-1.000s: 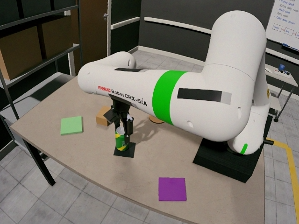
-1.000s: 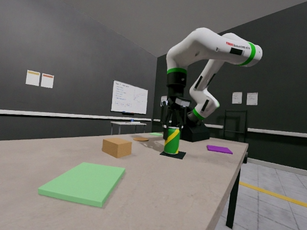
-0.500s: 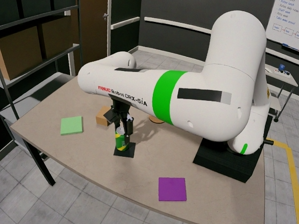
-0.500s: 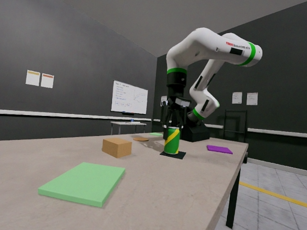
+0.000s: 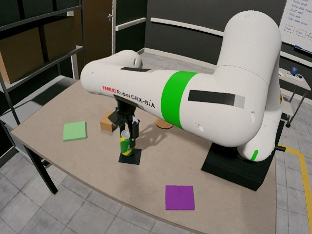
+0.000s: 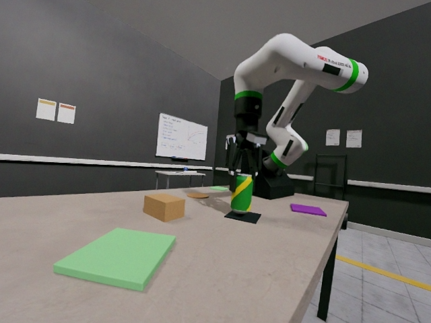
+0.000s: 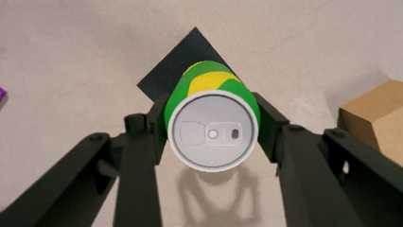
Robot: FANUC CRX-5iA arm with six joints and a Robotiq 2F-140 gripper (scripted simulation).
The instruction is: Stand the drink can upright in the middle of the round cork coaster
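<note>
The round cork coaster is 310 mm to the right of my hand, 110 mm below it and 80 mm behind it. Also, from my hand: yellow drink can: 30 mm below; black square mat: 110 mm below, 10 mm to the left, 10 mm behind; brown cardboard box: 200 mm ahead, 150 mm to the right, 90 mm below.
</note>
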